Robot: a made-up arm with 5 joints.
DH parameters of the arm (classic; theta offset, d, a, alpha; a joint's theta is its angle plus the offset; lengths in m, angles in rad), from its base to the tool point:
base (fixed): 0 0.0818 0 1.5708
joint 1: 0 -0.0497 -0.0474 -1.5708
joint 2: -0.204 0 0.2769 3.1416
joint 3: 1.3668 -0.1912 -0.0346 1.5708
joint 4: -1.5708 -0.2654 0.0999 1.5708
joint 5: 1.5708 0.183 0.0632 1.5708
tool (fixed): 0 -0.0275 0 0
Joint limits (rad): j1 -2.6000..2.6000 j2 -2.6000..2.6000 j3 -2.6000..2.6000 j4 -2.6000..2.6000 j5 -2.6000..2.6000
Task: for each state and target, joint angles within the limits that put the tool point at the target. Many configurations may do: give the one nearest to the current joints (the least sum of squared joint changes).
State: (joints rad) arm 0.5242 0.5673 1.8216 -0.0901 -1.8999
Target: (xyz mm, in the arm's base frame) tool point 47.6 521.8 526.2
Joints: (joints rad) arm 0.5824 0.7114 1.8212 -0.0792 -1.9386
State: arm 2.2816 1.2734 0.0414 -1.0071 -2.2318
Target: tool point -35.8 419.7 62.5
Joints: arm 2.1830 0.5019 0.7331 -1.3954 -2.0922
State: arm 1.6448 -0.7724 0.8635 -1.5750 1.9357
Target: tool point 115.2 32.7 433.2
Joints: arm 1.1955 -0.7911 1.3001 -1.3869 2.0498
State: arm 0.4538 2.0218 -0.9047 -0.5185 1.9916
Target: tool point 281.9 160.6 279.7
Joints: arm 0.0928 1.8143 -1.5053 -0.4274 2.1330
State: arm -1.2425 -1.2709 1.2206 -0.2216 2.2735
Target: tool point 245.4 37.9 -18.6
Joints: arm -0.9513 -1.4129 0.3769 -0.5695 2.0807
